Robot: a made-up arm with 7 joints.
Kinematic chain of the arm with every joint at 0, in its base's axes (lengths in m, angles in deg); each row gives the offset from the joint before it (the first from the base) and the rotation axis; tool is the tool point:
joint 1: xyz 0 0 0.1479 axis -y
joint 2: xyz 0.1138 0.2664 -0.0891 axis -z
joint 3: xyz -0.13 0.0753 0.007 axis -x
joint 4: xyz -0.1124 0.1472 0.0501 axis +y
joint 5: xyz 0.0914 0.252 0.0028 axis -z
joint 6: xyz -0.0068 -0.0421 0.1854 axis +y
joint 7: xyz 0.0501 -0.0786 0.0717 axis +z
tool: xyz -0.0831 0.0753 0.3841
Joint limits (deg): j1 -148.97..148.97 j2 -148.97..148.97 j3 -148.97..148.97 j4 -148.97..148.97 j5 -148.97..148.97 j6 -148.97..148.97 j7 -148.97..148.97
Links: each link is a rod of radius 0.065 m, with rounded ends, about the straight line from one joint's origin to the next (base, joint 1, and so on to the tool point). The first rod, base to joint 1, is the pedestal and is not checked.
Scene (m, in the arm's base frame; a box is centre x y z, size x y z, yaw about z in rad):
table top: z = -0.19
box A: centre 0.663 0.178 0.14 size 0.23 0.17 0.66 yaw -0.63
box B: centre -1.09 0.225 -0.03 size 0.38 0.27 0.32 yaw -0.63
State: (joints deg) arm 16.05 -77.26 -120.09 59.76 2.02 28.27 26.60
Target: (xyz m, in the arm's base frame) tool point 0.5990 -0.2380 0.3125
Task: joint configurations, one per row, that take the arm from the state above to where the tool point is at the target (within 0.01 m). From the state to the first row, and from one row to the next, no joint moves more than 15 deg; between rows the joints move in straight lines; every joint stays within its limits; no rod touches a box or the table.
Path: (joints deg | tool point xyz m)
1: 30.25 -74.07 -113.55 65.50 0.19 23.97 30.11 | 0.2482 0.6279 0.4643
2: 44.45 -70.87 -107.02 71.24 -1.64 19.67 33.61 | 0.1148 0.6345 0.5111
3: 58.65 -67.68 -100.48 76.97 -3.47 15.38 37.12 | -0.0144 0.6455 0.5020
4: 56.26 -70.57 -104.45 64.10 -0.99 6.29 39.63 | 0.1599 0.5344 0.6138
5: 53.87 -73.46 -108.42 51.22 1.48 -2.80 42.13 | 0.3273 0.3847 0.6663
6: 51.48 -76.34 -112.39 38.34 3.96 -11.88 44.64 | 0.4636 0.2101 0.6634
7: 49.09 -79.23 -116.36 25.46 6.44 -20.97 47.14 | 0.5490 0.0268 0.6202
8: 46.69 -82.12 -120.33 12.58 8.91 -30.06 49.65 | 0.5734 -0.1479 0.5589
9: 44.30 -85.01 -124.30 -0.29 11.39 -39.14 52.15 | 0.5380 -0.2967 0.5034
10: 41.91 -87.89 -128.27 -13.17 13.86 -48.23 54.66 | 0.4555 -0.4047 0.4728
11: 36.22 -78.07 -124.88 -5.61 14.36 -33.84 44.72 | 0.5278 -0.3781 0.3993
12: 30.52 -68.25 -121.50 1.95 14.86 -19.45 34.78 | 0.5752 -0.3206 0.3444
13: 24.83 -58.42 -118.11 9.51 15.36 -5.06 24.84 | 0.5990 -0.2380 0.3125

